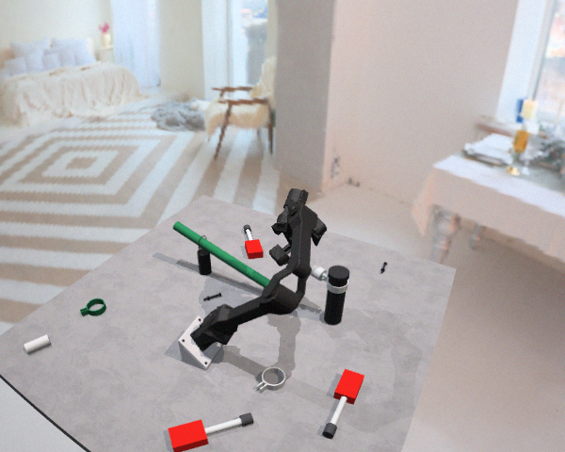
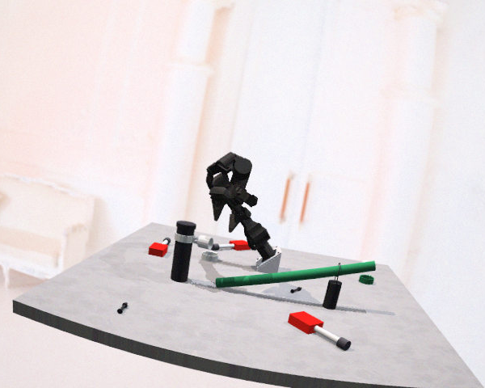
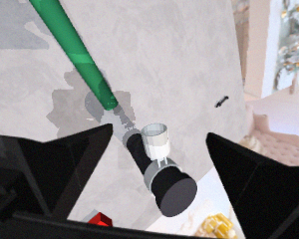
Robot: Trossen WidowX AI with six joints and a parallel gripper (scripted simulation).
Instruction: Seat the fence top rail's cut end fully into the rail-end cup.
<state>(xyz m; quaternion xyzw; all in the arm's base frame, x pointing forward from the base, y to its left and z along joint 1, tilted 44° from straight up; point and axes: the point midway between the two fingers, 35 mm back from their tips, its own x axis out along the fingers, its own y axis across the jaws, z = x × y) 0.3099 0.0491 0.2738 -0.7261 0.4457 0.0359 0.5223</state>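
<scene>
Now: gripper tip 10 mm short of the white rail-end cup, 60 mm to the left of it and 60 mm above it. The rest, counted from my gripper tip: small black post 30 mm behind, 410 mm to the left, 110 mm below; then white cylinder 670 mm behind, 620 mm to the left, 200 mm below.
</scene>
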